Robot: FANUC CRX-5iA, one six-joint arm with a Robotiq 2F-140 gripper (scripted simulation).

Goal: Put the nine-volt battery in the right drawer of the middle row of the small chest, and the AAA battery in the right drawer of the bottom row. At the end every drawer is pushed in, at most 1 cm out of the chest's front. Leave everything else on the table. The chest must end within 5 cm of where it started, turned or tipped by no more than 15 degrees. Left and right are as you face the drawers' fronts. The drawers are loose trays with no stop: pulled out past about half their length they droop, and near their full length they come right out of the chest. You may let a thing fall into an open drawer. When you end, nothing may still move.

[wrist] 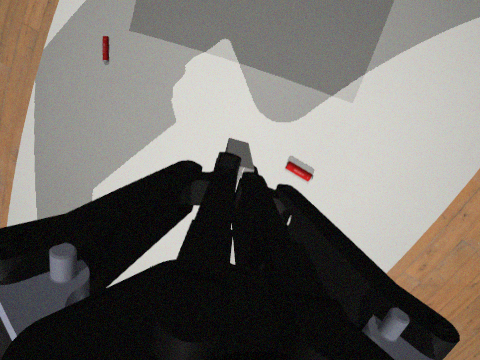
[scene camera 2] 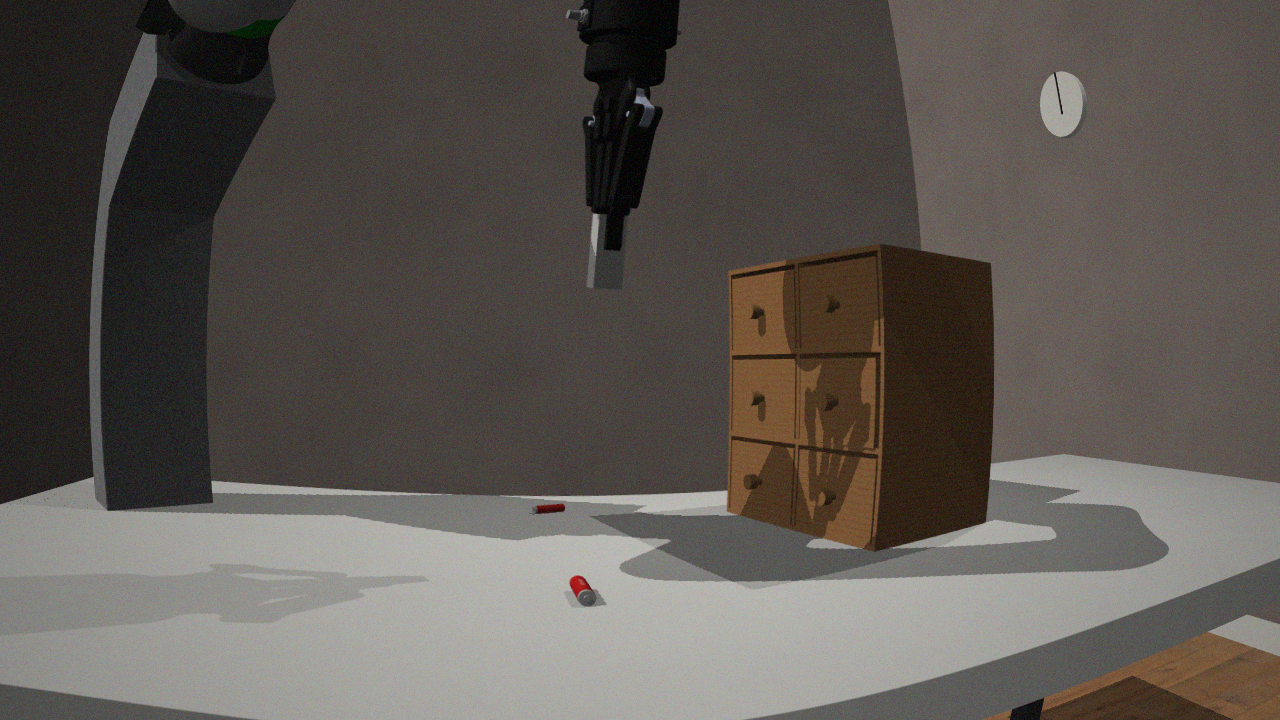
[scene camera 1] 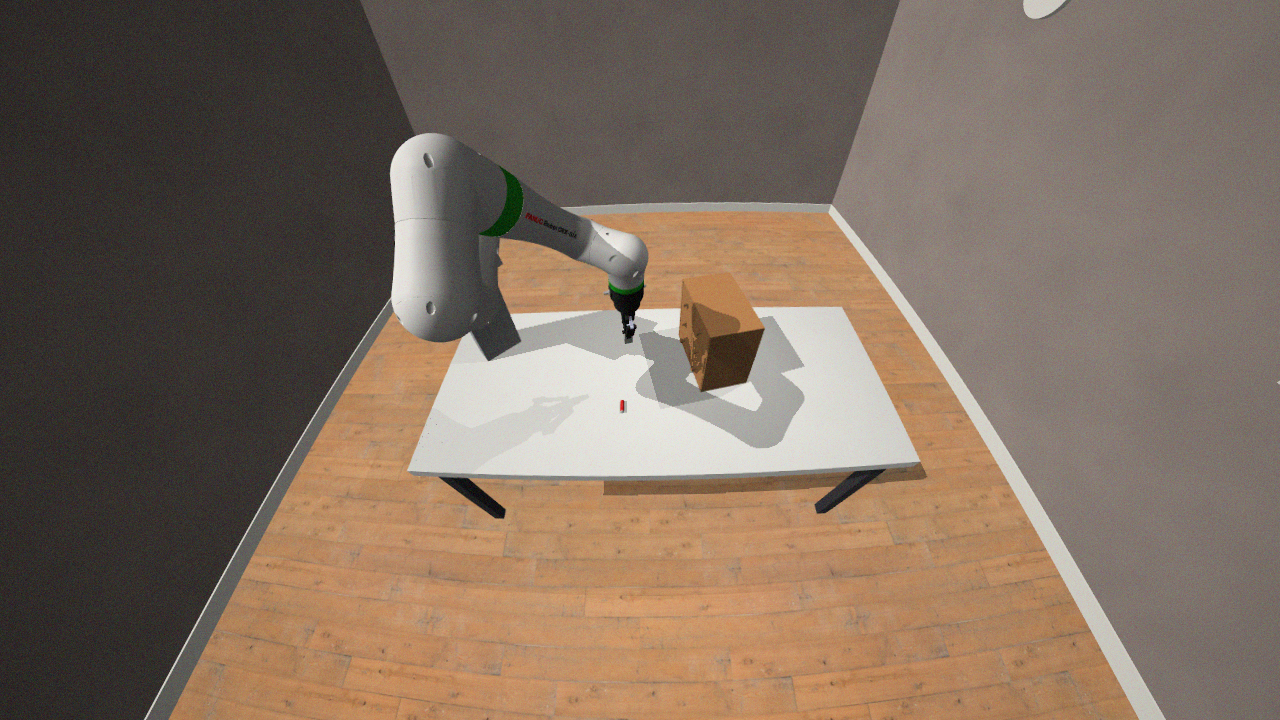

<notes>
In view: my gripper [scene camera 2: 604, 288] and a chest [scene camera 2: 936, 311].
The chest also shows in scene camera 1 [scene camera 1: 735, 331]. My gripper is seen too in the wrist view [wrist: 234, 156]. The wrist view misses the chest: it is out of frame.
</notes>
